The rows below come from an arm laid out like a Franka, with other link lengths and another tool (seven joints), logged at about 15 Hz.
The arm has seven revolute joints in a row. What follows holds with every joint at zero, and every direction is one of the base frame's. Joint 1 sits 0.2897 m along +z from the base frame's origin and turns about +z. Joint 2 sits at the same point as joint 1 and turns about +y. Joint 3 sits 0.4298 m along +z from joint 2 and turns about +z. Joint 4 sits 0.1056 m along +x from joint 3 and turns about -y. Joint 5 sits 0.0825 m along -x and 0.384 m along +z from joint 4 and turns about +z. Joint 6 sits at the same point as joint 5 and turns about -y. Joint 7 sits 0.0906 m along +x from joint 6 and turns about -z. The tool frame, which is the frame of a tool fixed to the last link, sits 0.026 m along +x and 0.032 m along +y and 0.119 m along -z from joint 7; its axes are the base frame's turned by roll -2.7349, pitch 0 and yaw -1.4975 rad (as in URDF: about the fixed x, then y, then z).
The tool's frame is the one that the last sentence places.
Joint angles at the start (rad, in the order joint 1, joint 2, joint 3, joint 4, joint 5, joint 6, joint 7):
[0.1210, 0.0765, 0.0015, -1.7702, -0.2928, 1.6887, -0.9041]
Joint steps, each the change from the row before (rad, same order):
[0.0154, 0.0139, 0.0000, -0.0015, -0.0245, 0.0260, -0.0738]
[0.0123, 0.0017, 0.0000, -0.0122, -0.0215, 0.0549, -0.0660]
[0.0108, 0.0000, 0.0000, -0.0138, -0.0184, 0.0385, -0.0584]
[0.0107, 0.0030, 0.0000, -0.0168, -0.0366, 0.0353, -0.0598]
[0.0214, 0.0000, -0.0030, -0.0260, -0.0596, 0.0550, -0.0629]
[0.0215, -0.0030, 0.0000, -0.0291, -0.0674, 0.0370, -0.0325]
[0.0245, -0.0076, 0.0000, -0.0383, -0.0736, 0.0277, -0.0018]
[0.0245, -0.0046, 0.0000, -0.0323, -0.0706, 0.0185, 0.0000]
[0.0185, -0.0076, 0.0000, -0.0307, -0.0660, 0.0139, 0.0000]
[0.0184, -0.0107, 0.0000, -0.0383, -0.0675, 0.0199, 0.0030]
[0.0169, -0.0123, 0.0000, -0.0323, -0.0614, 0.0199, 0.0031]
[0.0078, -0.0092, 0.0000, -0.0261, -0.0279, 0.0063, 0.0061]
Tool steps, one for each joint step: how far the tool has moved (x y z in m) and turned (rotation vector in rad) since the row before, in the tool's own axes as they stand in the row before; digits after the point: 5 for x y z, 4 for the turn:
[-0.00017, -0.00662, 0.00742, -0.0138, -0.0131, -0.0990]
[-0.00003, -0.00611, 0.00325, 0.0018, 0.0126, -0.0987]
[-0.00159, -0.00429, 0.00374, -0.0045, 0.0006, -0.0842]
[-0.00104, -0.00219, 0.00685, -0.0249, -0.0050, -0.0915]
[-0.00164, -0.00565, 0.00780, -0.0415, 0.0063, -0.1199]
[-0.00367, -0.00724, 0.00799, -0.0528, 0.0007, -0.0941]
[-0.00625, -0.00979, 0.00923, -0.0593, 0.0002, -0.0713]
[-0.00492, -0.01057, 0.00798, -0.0572, -0.0036, -0.0673]
[-0.00541, -0.00763, 0.00561, -0.0534, -0.0035, -0.0587]
[-0.00661, -0.00908, 0.00620, -0.0517, -0.0003, -0.0620]
[-0.00533, -0.00841, 0.00253, -0.0460, 0.0072, -0.0572]
[-0.00575, -0.00564, 0.00377, -0.0198, -0.0042, -0.0240]

